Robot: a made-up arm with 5 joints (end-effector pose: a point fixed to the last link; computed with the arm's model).
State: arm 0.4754 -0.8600 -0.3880 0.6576 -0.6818
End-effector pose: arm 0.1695 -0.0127 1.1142 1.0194 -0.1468 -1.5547
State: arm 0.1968 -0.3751 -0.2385 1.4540 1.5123
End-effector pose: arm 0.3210 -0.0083 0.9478 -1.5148 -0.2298 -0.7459
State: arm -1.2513 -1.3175 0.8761 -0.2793 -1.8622
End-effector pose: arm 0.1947 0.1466 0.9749 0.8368 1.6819 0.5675
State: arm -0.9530 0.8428 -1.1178 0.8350 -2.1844
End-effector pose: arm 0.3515 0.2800 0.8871 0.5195 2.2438 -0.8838
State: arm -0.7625 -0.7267 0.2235 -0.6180 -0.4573
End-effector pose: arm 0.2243 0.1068 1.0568 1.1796 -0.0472 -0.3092
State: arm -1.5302 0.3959 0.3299 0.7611 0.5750
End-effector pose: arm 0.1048 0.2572 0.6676 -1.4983 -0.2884 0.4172
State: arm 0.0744 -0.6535 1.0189 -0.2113 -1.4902
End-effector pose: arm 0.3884 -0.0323 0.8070 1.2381 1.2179 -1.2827
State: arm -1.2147 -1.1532 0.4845 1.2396 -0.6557
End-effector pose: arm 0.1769 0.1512 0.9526 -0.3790 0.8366 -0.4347
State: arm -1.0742 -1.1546 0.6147 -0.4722 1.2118
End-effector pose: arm 0.1706 0.1462 1.0108 0.5547 -1.2692 -0.8989
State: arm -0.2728 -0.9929 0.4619 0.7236 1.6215
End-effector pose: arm 0.3004 0.0756 0.9317 -1.1573 -1.0996 -0.8003
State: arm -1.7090 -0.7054 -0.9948 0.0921 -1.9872
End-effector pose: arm 0.1591 -0.1099 1.1310 0.9566 1.6047 1.7815
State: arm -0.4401 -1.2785 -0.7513 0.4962 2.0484
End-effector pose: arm -0.0296 -0.0550 1.0532 -0.1039 -2.1279 -2.1215
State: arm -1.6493 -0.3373 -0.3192 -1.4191 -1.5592
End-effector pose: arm 0.1324 0.0893 1.0808 1.5736 0.9563 1.7713
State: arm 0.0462 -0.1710 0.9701 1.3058 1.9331
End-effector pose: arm 0.2586 0.0151 0.6818 -1.4459 0.3115 0.6759
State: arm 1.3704 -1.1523 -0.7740 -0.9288 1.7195
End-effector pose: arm 0.1148 0.2328 1.0426 0.1520 1.5160 0.4750
